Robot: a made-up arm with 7 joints. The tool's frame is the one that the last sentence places.
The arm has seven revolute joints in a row. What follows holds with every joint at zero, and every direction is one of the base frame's. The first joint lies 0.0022 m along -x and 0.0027 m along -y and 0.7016 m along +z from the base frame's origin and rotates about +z. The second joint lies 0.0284 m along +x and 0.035 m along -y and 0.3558 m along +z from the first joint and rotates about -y. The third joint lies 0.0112 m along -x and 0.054 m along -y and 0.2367 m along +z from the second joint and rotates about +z. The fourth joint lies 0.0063 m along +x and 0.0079 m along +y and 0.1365 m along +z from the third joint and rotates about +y. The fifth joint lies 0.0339 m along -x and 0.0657 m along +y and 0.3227 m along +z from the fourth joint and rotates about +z. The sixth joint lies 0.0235 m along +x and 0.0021 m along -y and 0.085 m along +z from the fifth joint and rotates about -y. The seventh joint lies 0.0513 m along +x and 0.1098 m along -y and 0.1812 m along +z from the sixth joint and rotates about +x. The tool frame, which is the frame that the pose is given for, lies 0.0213 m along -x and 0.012 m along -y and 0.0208 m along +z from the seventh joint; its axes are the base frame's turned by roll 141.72, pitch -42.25 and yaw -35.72 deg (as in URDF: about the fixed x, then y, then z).
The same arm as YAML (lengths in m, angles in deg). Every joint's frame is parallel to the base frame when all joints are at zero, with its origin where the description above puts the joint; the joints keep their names.
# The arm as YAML. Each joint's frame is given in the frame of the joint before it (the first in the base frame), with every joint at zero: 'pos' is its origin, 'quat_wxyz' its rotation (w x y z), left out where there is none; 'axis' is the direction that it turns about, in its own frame. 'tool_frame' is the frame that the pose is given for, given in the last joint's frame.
length_unit: m
angle_unit: deg
joints:
  - joint: joint 1
    pos: [-0.0022, -0.0027, 0.7016]
    axis: [0.0, 0.0, 1.0]
  - joint: joint 2
    pos: [0.0284, -0.035, 0.3558]
    axis: [0.0, -1.0, 0.0]
  - joint: joint 3
    pos: [-0.0112, -0.054, 0.2367]
    axis: [0.0, 0.0, 1.0]
  - joint: joint 4
    pos: [0.0063, 0.0079, 0.1365]
    axis: [0.0, 1.0, 0.0]
  - joint: joint 5
    pos: [-0.0339, 0.0657, 0.3227]
    axis: [0.0, 0.0, 1.0]
  - joint: joint 6
    pos: [0.0235, -0.0021, 0.085]
    axis: [0.0, -1.0, 0.0]
  - joint: joint 7
    pos: [0.0513, -0.1098, 0.1812]
    axis: [1.0, 0.0, 0.0]
tool_frame:
  pos: [-0.0213, -0.012, 0.0208]
  quat_wxyz: [0.395527, 0.802523, -0.382741, 0.230273]

